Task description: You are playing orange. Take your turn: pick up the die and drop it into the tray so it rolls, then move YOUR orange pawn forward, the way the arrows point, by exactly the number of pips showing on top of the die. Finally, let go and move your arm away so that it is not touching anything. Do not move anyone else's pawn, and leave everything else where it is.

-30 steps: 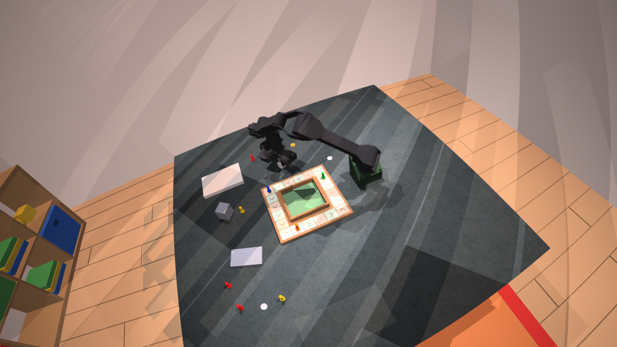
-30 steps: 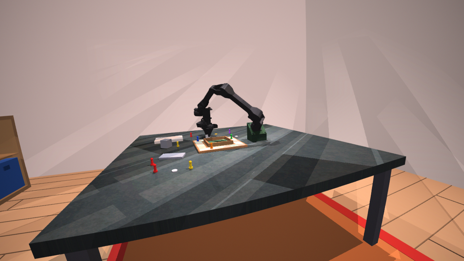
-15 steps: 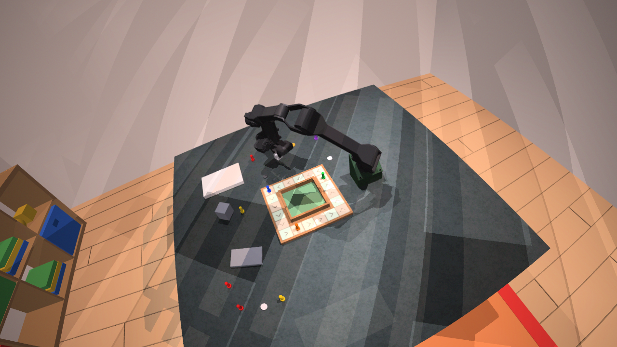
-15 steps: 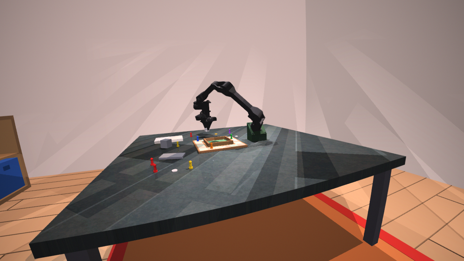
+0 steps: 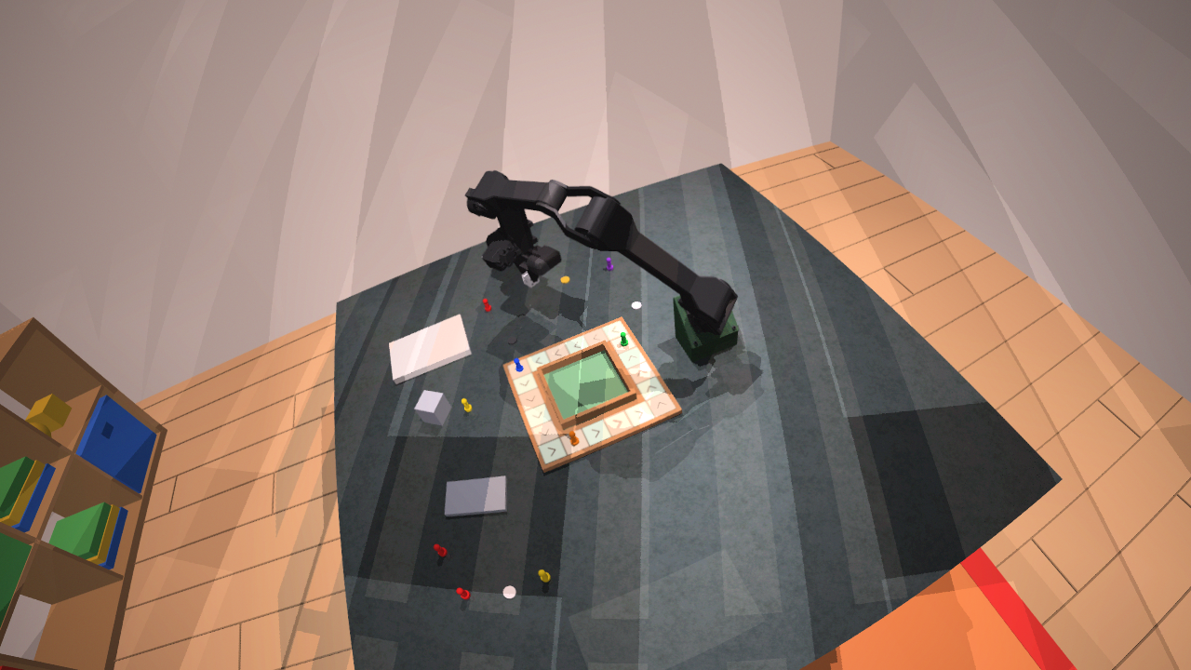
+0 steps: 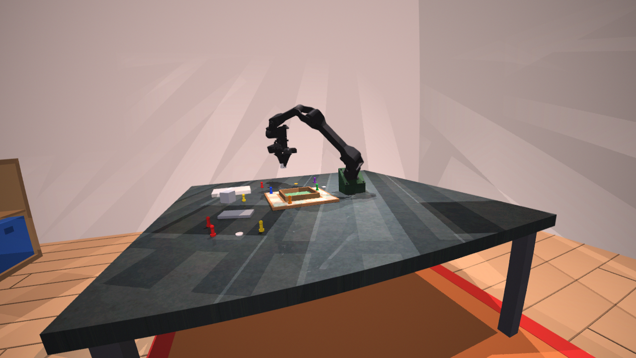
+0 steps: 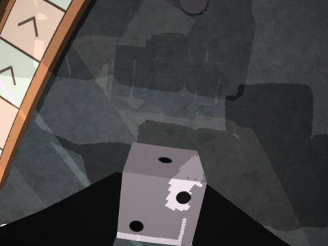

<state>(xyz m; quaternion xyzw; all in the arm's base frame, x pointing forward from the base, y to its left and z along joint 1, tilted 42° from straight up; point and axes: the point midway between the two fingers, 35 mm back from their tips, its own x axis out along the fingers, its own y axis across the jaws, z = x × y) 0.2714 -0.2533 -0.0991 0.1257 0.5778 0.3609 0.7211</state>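
Now: the orange pawn 60 mm ahead of my gripper tip, 350 mm to the left of it and 100 mm below it. Also, from my gripper tip: blue pawn: 100 mm ahead, 130 mm to the left, 100 mm below; white die: right at my gripper tip; dark disc: 90 mm ahead, 30 mm to the left, 130 mm below.
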